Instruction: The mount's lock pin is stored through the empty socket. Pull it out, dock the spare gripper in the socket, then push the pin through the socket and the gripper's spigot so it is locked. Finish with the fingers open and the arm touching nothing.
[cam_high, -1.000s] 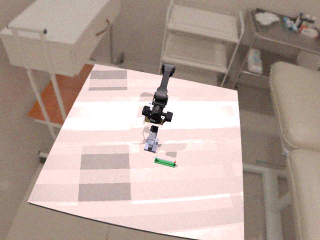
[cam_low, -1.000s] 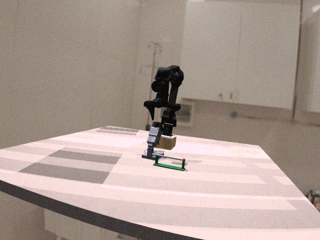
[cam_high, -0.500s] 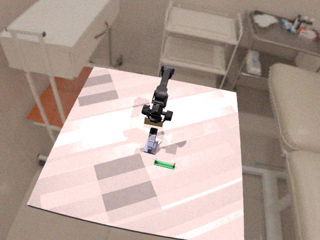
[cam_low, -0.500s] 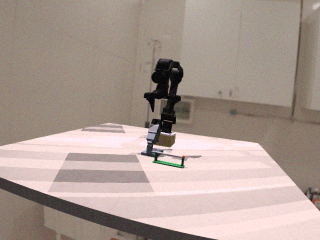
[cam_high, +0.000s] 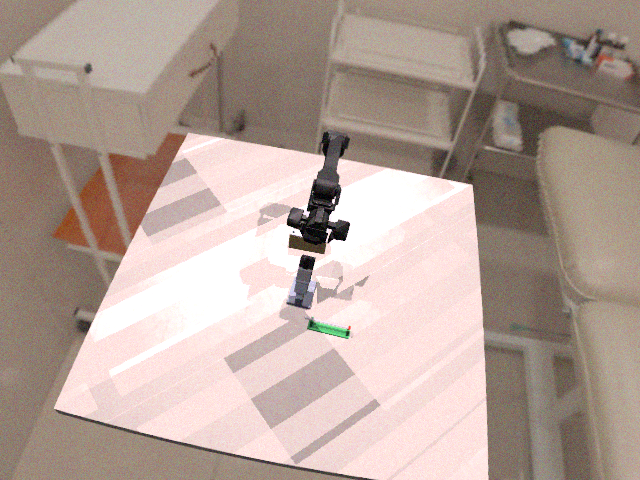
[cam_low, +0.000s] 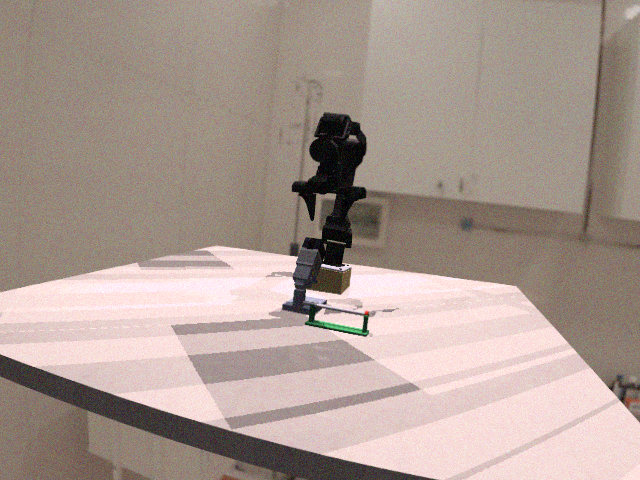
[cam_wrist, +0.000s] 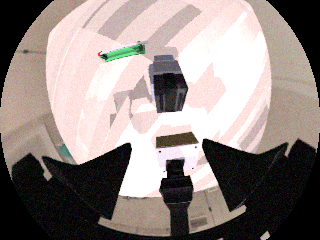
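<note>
Right now my gripper tip is 19 cm above the green rack, 18 cm short of it and 12 cm to the right of it. Round my gripper tip: grey mount: 16 cm below, 9 cm ahead; then spare gripper: 10 cm below, 7 cm ahead, 1 cm to the right.
</note>
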